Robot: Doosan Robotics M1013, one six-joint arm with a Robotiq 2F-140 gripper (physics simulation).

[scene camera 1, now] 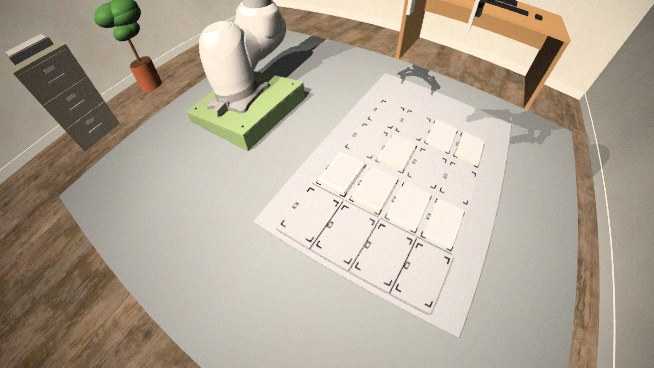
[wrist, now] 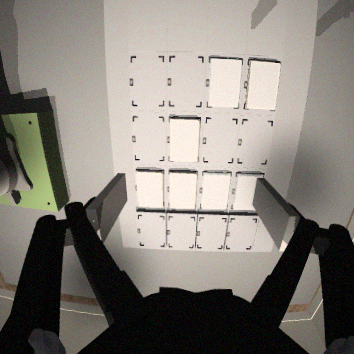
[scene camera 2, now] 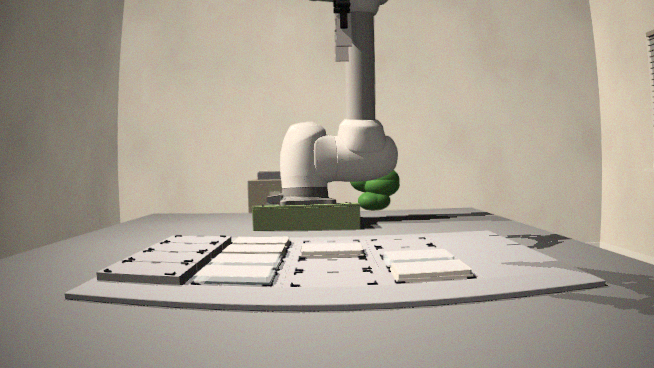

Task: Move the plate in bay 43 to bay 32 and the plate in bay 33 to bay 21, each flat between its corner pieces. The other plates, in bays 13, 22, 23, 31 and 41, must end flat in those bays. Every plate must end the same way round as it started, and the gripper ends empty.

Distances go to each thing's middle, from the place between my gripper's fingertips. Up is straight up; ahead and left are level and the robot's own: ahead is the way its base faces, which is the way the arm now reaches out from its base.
Now: hand 90 mm short of the bay 32 (scene camera 1: 427, 171), 50 mm to the left of it and 420 mm above it. Also, from my hand: bay 42 (scene camera 2: 344, 278): 190 mm ahead, 70 mm to the right, 420 mm below; bay 21 (wrist: 186, 71): 10 mm ahead, 130 mm to the left, 420 mm below.
